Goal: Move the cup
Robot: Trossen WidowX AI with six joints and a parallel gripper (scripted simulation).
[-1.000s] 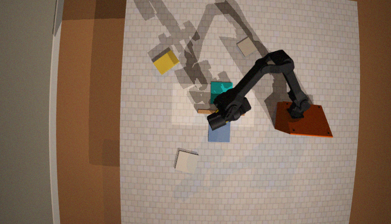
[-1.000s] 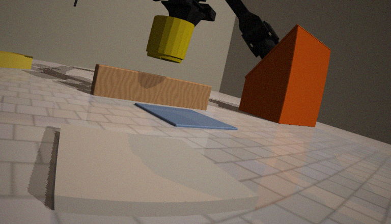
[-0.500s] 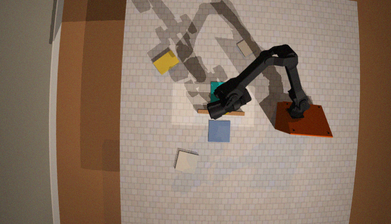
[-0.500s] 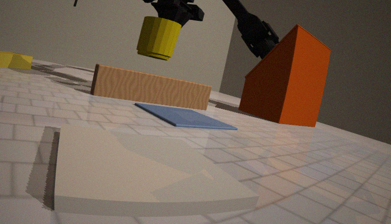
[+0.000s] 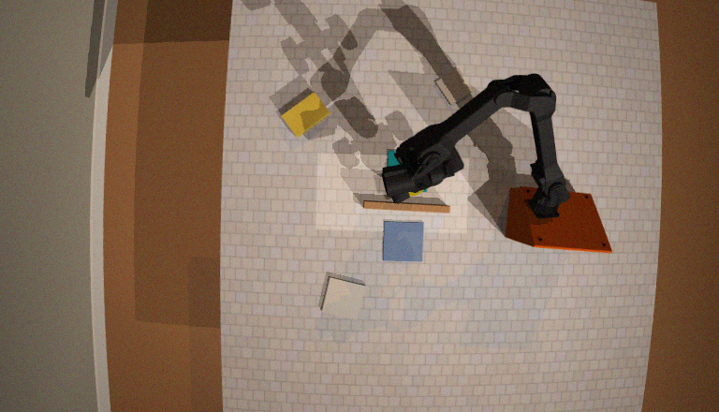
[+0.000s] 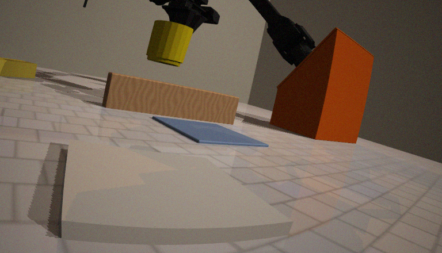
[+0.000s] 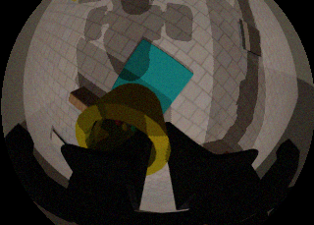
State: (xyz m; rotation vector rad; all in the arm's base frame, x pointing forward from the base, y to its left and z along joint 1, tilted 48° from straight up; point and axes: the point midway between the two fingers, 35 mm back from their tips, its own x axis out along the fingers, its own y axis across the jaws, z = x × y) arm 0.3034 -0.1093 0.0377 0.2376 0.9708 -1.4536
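Now: the teal pad 2 cm ahead of my gripper tip, 2 cm to the right of it and 12 cm below it. Also, from my gripper tip: blue pad: 4 cm ahead, 18 cm to the left, 12 cm below; yellow cup: 2 cm ahead, 1 cm to the left; wooden wall: 3 cm ahead, 8 cm to the left, 10 cm below.
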